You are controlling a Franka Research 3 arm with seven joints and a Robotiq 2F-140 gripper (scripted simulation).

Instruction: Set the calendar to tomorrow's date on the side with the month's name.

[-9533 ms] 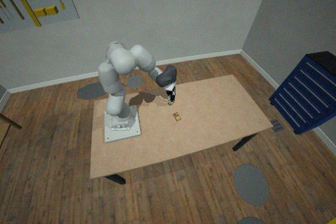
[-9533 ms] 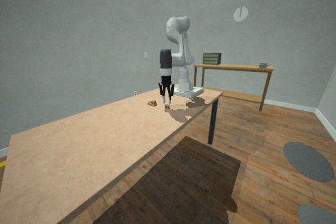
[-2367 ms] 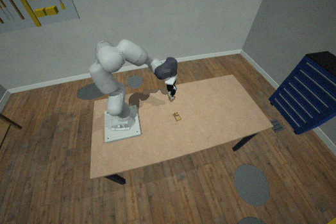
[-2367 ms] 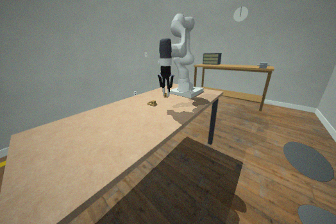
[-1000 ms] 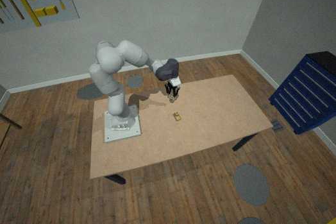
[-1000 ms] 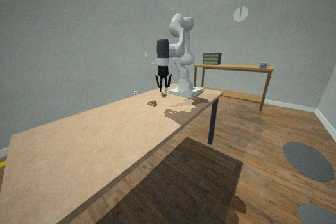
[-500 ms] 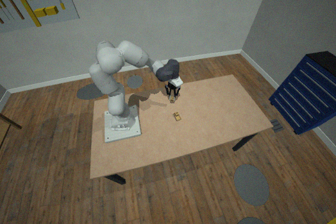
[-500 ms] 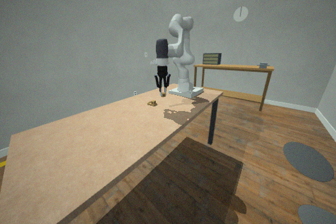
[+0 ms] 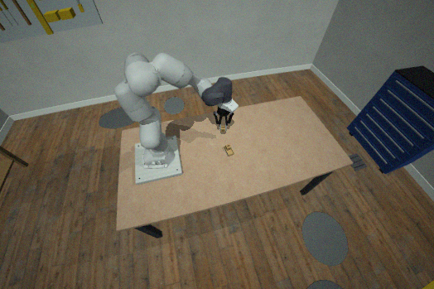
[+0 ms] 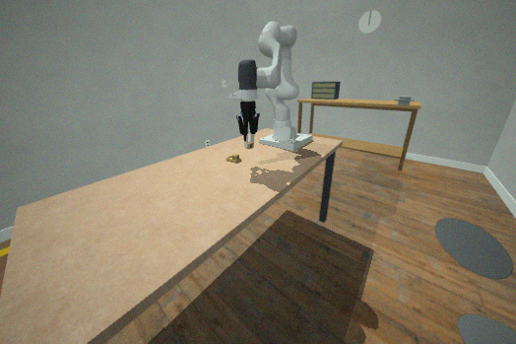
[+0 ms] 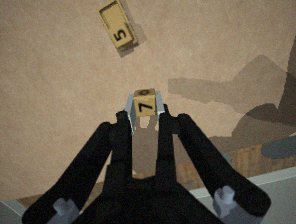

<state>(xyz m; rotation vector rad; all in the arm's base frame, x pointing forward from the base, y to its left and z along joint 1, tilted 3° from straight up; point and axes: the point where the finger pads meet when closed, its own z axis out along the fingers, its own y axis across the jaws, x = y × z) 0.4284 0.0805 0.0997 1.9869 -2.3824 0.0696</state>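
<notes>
Now: the wooden tray 13 cm below my hand, 12 cm to the right of it and 2 cm ahead of it. Round my hand: wooden digit cube: 3 cm below.
</notes>
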